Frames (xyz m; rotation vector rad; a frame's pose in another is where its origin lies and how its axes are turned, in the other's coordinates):
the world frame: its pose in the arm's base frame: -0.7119 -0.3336 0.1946 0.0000 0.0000 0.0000
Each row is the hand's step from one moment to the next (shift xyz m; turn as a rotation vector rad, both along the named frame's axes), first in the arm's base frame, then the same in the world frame.
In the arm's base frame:
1: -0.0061 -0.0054 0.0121 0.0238 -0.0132 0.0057
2: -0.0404 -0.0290 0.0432 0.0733 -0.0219 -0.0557
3: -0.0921 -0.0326 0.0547 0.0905 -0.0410 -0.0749
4: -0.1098 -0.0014 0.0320 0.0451 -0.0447 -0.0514
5: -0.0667 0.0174 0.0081 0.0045 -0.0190 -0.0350
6: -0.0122 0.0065 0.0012 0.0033 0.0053 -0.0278
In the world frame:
1: -0.0061 -0.0054 0.0121 0.0238 -0.0132 0.0057
2: -0.0404 -0.0290 0.0432 0.0733 -0.0219 -0.0557
3: -0.0921 -0.0326 0.0547 0.0905 -0.0410 -0.0749
4: -0.1098 -0.0014 0.0320 0.0451 -0.0447 -0.0514
5: -0.0667 0.0174 0.0081 0.0045 -0.0190 -0.0350
6: -0.0122 0.0065 0.0012 0.0033 0.0053 -0.0278

